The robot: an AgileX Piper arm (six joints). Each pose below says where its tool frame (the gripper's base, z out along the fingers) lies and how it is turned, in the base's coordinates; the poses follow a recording.
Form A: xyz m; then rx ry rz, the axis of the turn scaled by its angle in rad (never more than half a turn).
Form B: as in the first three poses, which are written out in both.
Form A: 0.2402 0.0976 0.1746 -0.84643 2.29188 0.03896
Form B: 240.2 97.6 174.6 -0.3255 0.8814 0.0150 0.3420
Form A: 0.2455 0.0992 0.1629 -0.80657 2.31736 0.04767
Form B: 245.5 99.2 162.9 -0.3094 0.8890 0.0183 0.3370
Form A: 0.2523 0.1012 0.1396 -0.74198 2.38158 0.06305
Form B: 252.3 101.2 139.6 -0.2820 0.9050 0.0240 0.3176
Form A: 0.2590 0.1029 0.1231 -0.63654 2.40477 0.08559
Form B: 259.0 102.9 123.1 -0.2422 0.9152 0.0326 0.3205
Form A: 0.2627 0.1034 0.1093 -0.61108 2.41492 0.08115
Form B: 262.7 103.4 109.3 -0.2324 0.9183 0.0309 0.3189
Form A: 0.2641 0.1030 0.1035 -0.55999 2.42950 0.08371
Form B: 264.1 103.0 103.5 -0.2128 0.9234 0.0318 0.3179
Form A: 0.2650 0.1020 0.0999 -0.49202 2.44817 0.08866
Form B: 265.0 102.0 99.9 -0.1868 0.9296 0.0337 0.3159
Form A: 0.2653 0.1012 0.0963 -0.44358 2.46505 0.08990
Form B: 265.3 101.2 96.3 -0.1681 0.9343 0.0341 0.3124
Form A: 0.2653 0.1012 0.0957 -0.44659 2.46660 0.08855
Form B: 265.3 101.2 95.7 -0.1692 0.9345 0.0335 0.3114
